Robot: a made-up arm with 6 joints. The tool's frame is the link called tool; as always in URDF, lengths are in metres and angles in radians. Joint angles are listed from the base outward.
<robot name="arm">
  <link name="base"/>
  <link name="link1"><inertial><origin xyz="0.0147 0.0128 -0.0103"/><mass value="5.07"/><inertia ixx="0.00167" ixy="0" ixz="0" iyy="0.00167" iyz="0" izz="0.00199"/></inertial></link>
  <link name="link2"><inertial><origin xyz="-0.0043 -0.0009 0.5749"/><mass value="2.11"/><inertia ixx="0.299" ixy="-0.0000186" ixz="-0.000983" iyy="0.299" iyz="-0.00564" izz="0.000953"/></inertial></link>
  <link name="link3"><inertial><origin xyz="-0.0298 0.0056 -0.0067"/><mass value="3.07"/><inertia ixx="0.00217" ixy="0" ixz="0" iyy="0.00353" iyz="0" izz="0.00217"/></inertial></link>
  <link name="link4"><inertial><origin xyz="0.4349 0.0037 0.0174"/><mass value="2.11"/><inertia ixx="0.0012" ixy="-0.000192" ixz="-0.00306" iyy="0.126" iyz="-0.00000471" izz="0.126"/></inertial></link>
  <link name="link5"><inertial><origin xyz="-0.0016 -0.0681 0.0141"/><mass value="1.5"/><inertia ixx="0.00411" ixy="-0.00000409" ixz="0" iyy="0.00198" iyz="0.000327" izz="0.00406"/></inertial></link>
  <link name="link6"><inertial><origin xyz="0.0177 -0.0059 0.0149"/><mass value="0.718"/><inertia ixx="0.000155" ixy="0" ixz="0" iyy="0.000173" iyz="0" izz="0.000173"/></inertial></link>
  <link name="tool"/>
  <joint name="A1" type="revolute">
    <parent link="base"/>
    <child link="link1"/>
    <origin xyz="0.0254 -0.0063 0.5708"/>
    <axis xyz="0 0 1"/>
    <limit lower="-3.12" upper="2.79"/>
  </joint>
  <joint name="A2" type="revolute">
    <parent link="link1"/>
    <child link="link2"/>
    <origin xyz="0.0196 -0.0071 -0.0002"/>
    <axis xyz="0 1 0"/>
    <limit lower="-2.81" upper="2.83"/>
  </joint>
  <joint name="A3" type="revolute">
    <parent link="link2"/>
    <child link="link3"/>
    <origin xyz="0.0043 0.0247 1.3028"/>
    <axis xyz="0 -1 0"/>
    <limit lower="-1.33" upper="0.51"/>
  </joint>
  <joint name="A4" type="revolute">
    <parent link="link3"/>
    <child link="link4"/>
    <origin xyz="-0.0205 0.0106 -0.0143"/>
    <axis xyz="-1 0 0"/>
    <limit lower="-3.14" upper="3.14"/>
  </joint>
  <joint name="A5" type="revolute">
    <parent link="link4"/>
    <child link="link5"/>
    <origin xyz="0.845 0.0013 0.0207"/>
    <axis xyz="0 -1 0"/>
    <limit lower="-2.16" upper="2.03"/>
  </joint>
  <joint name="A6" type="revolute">
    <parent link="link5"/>
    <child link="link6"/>
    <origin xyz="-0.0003 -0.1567 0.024"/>
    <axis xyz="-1 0 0"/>
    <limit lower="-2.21" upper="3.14"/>
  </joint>
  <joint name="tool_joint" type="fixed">
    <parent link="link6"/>
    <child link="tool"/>
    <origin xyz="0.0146 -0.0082 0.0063" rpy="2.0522 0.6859 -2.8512"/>
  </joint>
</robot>
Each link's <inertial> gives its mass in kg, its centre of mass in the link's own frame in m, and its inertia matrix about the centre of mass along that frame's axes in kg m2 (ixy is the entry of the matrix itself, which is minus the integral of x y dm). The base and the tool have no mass. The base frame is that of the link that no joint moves.
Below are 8 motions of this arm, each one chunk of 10 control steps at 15 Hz.
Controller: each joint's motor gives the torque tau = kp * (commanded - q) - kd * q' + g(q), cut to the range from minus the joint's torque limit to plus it. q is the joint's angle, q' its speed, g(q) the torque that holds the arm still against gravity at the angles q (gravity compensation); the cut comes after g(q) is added. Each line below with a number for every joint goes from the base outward.
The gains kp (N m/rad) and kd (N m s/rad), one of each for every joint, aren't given. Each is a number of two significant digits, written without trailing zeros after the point. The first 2 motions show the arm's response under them.
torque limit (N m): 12 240 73 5.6 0.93 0.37
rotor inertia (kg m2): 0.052 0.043 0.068 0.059 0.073 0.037
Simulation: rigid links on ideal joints. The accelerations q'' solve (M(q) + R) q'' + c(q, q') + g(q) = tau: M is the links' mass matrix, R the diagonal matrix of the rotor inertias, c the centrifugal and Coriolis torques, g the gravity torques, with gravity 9.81 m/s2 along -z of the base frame. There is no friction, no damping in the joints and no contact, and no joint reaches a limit. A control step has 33 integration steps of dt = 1/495 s. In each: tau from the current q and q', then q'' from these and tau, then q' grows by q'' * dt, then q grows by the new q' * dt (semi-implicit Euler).
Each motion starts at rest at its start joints. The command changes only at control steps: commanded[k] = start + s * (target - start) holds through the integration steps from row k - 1 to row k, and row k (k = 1, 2, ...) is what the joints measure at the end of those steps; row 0 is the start. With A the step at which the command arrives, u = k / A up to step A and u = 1 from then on. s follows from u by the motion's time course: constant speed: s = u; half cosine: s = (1 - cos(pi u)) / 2; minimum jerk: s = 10 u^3 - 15 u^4 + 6 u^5; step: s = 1 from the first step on.
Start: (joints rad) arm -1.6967 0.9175 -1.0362 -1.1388 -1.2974 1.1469
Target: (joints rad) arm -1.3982 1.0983 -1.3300 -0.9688 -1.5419 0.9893
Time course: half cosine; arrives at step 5
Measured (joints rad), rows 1 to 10:
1: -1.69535 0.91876 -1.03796 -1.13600 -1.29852 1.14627
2: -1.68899 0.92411 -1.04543 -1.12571 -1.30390 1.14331
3: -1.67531 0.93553 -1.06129 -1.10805 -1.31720 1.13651
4: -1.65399 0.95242 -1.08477 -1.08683 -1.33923 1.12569
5: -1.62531 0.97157 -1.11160 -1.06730 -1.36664 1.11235
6: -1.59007 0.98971 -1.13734 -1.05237 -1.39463 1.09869
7: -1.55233 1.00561 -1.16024 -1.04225 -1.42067 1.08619
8: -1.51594 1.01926 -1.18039 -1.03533 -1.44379 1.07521
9: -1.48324 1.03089 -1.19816 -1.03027 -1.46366 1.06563
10: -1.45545 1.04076 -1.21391 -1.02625 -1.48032 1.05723
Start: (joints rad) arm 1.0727 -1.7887 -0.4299 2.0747 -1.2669 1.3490
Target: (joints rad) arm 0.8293 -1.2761 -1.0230 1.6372 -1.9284 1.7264
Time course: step
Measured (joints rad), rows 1 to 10:
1: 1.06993 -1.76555 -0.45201 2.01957 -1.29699 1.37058
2: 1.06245 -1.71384 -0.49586 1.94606 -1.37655 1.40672
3: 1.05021 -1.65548 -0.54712 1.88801 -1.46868 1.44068
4: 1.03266 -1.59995 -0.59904 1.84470 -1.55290 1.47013
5: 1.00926 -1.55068 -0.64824 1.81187 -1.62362 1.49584
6: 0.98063 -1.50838 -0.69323 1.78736 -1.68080 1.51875
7: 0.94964 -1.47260 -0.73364 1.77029 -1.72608 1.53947
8: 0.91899 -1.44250 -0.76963 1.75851 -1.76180 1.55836
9: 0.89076 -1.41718 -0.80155 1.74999 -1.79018 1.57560
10: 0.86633 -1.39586 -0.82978 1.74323 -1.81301 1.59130
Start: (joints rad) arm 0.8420 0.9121 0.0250 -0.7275 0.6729 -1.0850
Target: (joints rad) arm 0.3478 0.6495 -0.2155 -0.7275 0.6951 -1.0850
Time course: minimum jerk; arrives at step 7
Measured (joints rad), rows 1 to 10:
1: 0.84170 0.91177 0.02454 -0.72751 0.67281 -1.08508
2: 0.83935 0.90940 0.02144 -0.72783 0.67235 -1.08561
3: 0.83329 0.90229 0.01272 -0.72857 0.67130 -1.08673
4: 0.82292 0.88840 -0.00287 -0.73016 0.67012 -1.08826
5: 0.80799 0.86784 -0.02369 -0.73294 0.66980 -1.08981
6: 0.78811 0.84300 -0.04602 -0.73650 0.67125 -1.09097
7: 0.76291 0.81739 -0.06620 -0.73969 0.67464 -1.09149
8: 0.73207 0.79355 -0.08284 -0.74112 0.67911 -1.09144
9: 0.69537 0.77249 -0.09626 -0.74038 0.68358 -1.09107
10: 0.65262 0.75437 -0.10712 -0.73793 0.68739 -1.09057

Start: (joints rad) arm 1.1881 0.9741 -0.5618 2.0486 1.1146 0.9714
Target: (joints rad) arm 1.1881 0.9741 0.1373 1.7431 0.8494 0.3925
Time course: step
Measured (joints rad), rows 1 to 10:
1: 1.18840 0.97455 -0.52913 2.06469 1.09295 0.95755
2: 1.18932 0.97546 -0.46673 2.06286 1.05414 0.91615
3: 1.19031 0.97647 -0.39804 2.03889 1.01572 0.86474
4: 1.19104 0.97725 -0.33171 2.00484 0.98270 0.81401
5: 1.19138 0.97766 -0.27102 1.96887 0.95573 0.76707
6: 1.19135 0.97768 -0.21692 1.93496 0.93416 0.72464
7: 1.19104 0.97741 -0.16935 1.90465 0.91705 0.68665
8: 1.19053 0.97693 -0.12782 1.87828 0.90355 0.65283
9: 1.18990 0.97634 -0.09173 1.85567 0.89290 0.62280
10: 1.18922 0.97572 -0.06042 1.83641 0.88450 0.59619

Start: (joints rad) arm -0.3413 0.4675 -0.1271 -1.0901 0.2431 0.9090
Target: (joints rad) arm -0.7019 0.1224 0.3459 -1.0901 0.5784 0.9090
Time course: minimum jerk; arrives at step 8
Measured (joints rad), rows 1 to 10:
1: -0.34159 0.46723 -0.12684 -1.09093 0.24332 0.90903
2: -0.34378 0.46525 -0.12484 -1.09635 0.24506 0.90920
3: -0.35113 0.45893 -0.11830 -1.11039 0.25103 0.90968
4: -0.36585 0.44580 -0.10423 -1.13190 0.26420 0.91022
5: -0.38929 0.42493 -0.08059 -1.15672 0.28619 0.91073
6: -0.42202 0.39755 -0.04741 -1.17900 0.31610 0.91137
7: -0.46443 0.36667 -0.00702 -1.19339 0.35061 0.91241
8: -0.51237 0.33574 0.03636 -1.19222 0.38522 0.91325
9: -0.55939 0.30690 0.07888 -1.17549 0.41654 0.91334
10: -0.60113 0.28087 0.11822 -1.14976 0.44337 0.91273

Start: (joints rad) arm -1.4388 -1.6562 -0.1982 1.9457 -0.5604 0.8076
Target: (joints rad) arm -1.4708 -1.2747 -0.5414 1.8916 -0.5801 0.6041
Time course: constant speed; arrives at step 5
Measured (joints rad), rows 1 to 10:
1: -1.43897 -1.65248 -0.19951 1.94082 -0.55927 0.80535
2: -1.43951 -1.64136 -0.20473 1.92975 -0.55746 0.79913
3: -1.44058 -1.62191 -0.21555 1.91504 -0.55611 0.78893
4: -1.44228 -1.59436 -0.23262 1.89908 -0.55589 0.77510
5: -1.44474 -1.55935 -0.25590 1.88334 -0.55707 0.75809
6: -1.44786 -1.52153 -0.28360 1.87305 -0.56081 0.74061
7: -1.45148 -1.48564 -0.31274 1.86980 -0.56641 0.72478
8: -1.45539 -1.45349 -0.34117 1.87146 -0.57223 0.71094
9: -1.45937 -1.42557 -0.36761 1.87582 -0.57725 0.69890
10: -1.46319 -1.40171 -0.39147 1.88128 -0.58106 0.68840

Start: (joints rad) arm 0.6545 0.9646 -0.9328 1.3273 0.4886 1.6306
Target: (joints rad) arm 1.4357 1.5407 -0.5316 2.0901 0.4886 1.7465
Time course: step
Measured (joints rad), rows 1 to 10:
1: 0.65706 1.00028 -0.92097 1.37660 0.50139 1.63654
2: 0.66537 1.06349 -0.88842 1.45367 0.51259 1.64754
3: 0.67912 1.12795 -0.84553 1.52302 0.51523 1.65878
4: 0.69776 1.18661 -0.80127 1.58003 0.51277 1.66908
5: 0.72093 1.23804 -0.76027 1.62717 0.50834 1.67840
6: 0.74847 1.28249 -0.72417 1.66744 0.50362 1.68685
7: 0.78035 1.32064 -0.69313 1.70291 0.49940 1.69448
8: 0.81660 1.35327 -0.66665 1.73476 0.49595 1.70134
9: 0.85726 1.38112 -0.64407 1.76358 0.49333 1.70746
10: 0.90239 1.40485 -0.62470 1.78966 0.49146 1.71291

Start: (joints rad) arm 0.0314 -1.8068 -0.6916 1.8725 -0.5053 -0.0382
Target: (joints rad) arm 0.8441 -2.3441 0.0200 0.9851 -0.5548 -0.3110
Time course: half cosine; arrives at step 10
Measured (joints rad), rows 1 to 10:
1: 0.03203 -1.80757 -0.69087 1.87281 -0.50547 -0.03834
2: 0.03548 -1.81122 -0.68729 1.87337 -0.50605 -0.03915
3: 0.04335 -1.82027 -0.67809 1.87048 -0.50745 -0.04149
4: 0.05605 -1.83662 -0.66071 1.85966 -0.50997 -0.04629
5: 0.07339 -1.86105 -0.63345 1.83773 -0.51367 -0.05425
6: 0.09515 -1.89321 -0.59581 1.80345 -0.51837 -0.06572
7: 0.12115 -1.93170 -0.54856 1.75735 -0.52368 -0.08059
8: 0.15126 -1.97431 -0.49367 1.70161 -0.52904 -0.09828
9: 0.18540 -2.01838 -0.43410 1.63993 -0.53374 -0.11786
10: 0.22357 -2.06103 -0.37351 1.57701 -0.53694 -0.13811

